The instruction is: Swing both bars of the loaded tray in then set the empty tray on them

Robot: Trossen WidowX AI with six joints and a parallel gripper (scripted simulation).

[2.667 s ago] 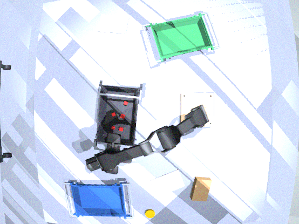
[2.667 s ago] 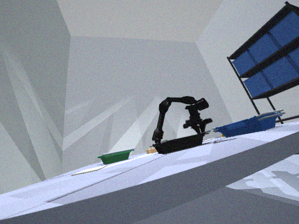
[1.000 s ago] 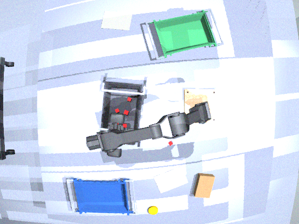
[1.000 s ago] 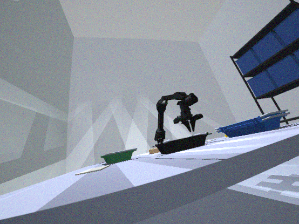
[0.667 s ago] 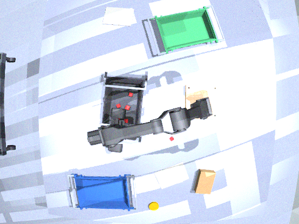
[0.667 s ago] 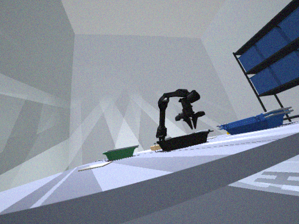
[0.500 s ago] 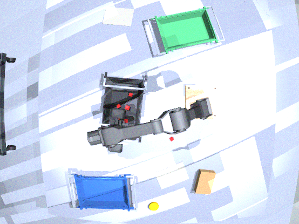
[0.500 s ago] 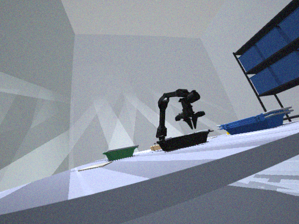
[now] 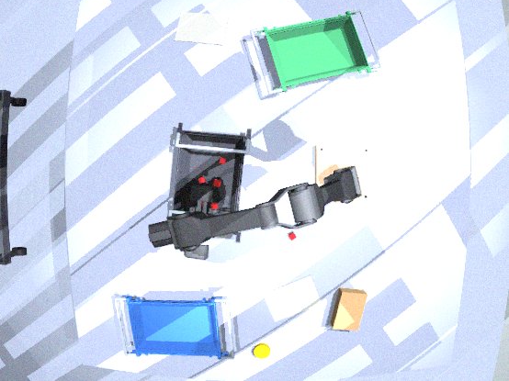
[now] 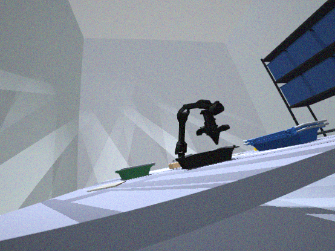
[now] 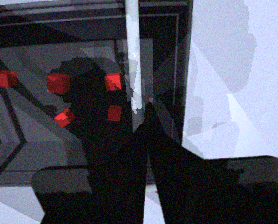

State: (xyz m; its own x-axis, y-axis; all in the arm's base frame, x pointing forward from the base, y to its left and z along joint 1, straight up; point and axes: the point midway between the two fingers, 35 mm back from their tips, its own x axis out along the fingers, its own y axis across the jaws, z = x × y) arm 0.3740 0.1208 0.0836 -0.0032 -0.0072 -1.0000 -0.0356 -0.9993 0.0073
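My gripper tip is 280 mm past the green tray, 500 mm to the left of it and 40 mm above it. Also, from my gripper tip: yellow disc (190 mm behind, 420 mm to the left, 80 mm below); red block (240 mm behind, 40 mm to the left, 80 mm below); tan box (430 mm behind, 260 mm to the left, 60 mm below).
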